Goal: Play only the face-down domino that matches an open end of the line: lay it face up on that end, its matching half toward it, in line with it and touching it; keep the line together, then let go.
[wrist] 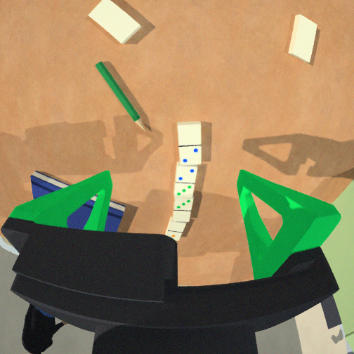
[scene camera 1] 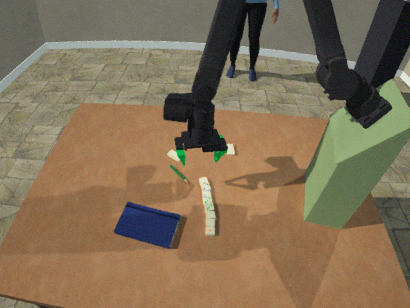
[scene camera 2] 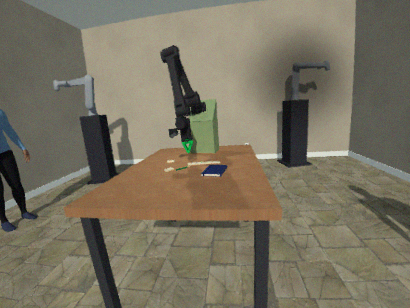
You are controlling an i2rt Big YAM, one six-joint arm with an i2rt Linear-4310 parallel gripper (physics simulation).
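Places are measured from the arm's base along level axes (x up, y left, z back), in centimetres.
Pixels of known places: gripper, fingertip midpoint: [scene camera 1: 199, 162] [scene camera 2: 188, 151]; arm's base, origin of the base link: [scene camera 1: 369, 109] [scene camera 2: 198, 109].
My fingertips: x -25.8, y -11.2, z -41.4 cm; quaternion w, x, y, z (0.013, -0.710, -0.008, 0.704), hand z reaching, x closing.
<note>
Ahead of a thing's pixels: the offset from my fingertips to its top centre.
A slightly bent line of several face-up dominoes @[dx -8.3, dy +12.1, dz +1.5 cm] [scene camera 1: 208, 204] [scene camera 2: 204, 163] [wrist: 185, 190] lies on the table. Its far end domino @[dx -8.3, dy +1.5, dz +1.7 cm] [scene camera 1: 205, 183] [wrist: 190, 142] has a blank half outward and a two-blue-dot half toward the line, against another two-blue half. It seems to touch its neighbour and sits slightly to the right of it in the wrist view. The near end shows one orange dot. One face-down domino @[dx -8.3, dy -12.5, dz -6.3 cm] [scene camera 1: 174, 155] [scene camera 2: 169, 169] [wrist: 115, 21] lies left, another @[dx -8.3, dy -13.1, dz +13.9 cm] [scene camera 1: 230, 149] [scene camera 2: 170, 161] [wrist: 303, 38] right. My gripper [scene camera 1: 199, 162] [scene camera 2: 188, 151] [wrist: 174, 177] is open, empty, above the table, apart from the line.
A green pencil @[dx -8.5, dy -3.8, dz -5.7 cm] [scene camera 1: 179, 174] [scene camera 2: 181, 168] [wrist: 118, 92] lies left of the line's far end. A blue book @[dx -7.8, dy +14.2, dz -17.1 cm] [scene camera 1: 147, 225] [scene camera 2: 214, 170] lies left of the line. A tall light-green block [scene camera 1: 340, 175] [scene camera 2: 205, 135] stands at the right in scene camera 1.
</note>
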